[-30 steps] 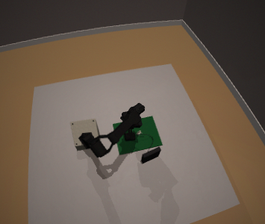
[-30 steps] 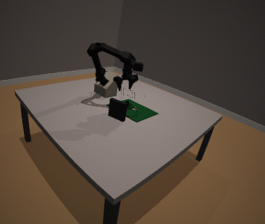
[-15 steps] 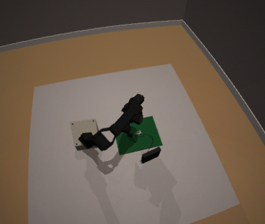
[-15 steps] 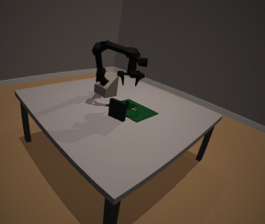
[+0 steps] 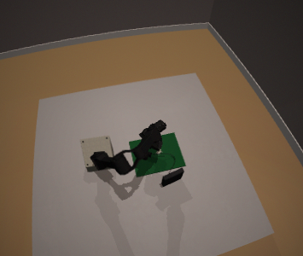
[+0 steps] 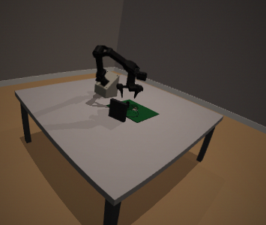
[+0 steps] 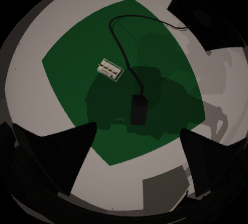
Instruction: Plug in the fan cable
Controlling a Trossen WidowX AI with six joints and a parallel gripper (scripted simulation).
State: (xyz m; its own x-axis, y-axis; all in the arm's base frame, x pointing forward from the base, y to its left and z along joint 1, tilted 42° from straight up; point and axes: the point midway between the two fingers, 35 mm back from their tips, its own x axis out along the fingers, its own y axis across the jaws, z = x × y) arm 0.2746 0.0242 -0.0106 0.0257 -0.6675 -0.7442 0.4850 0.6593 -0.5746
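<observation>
The black plug is 1 cm ahead of my gripper tip and 5 cm below it. The rest, counted from my gripper tip: green board: 6 cm ahead, 1 cm to the left, 8 cm below.
</observation>
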